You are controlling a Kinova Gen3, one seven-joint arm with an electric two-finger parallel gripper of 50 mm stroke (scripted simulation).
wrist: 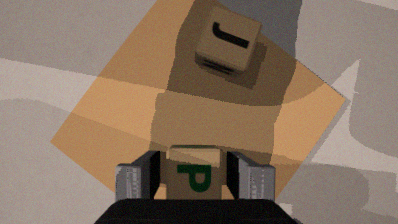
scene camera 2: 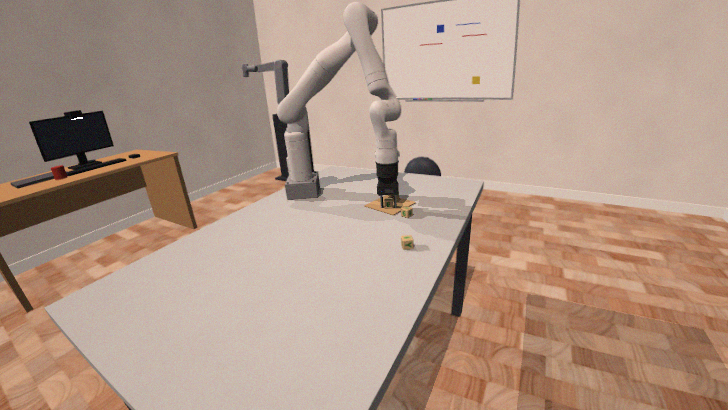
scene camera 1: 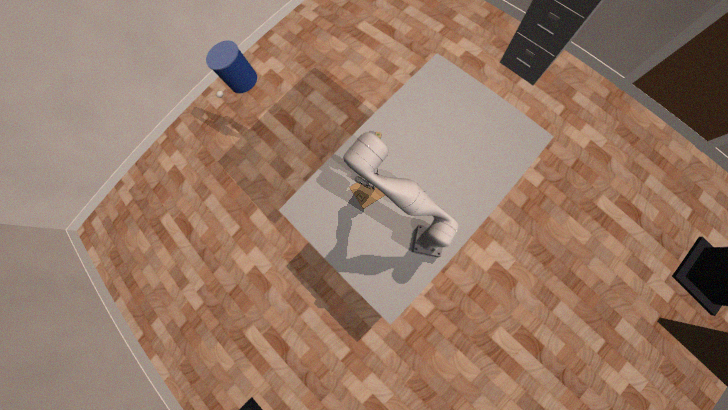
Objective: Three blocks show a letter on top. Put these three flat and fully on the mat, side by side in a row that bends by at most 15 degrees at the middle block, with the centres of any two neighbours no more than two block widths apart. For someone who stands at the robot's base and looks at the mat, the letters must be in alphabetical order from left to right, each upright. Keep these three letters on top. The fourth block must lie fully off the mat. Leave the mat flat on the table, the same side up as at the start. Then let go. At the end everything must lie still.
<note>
The pictures show: my gripper and a mat.
</note>
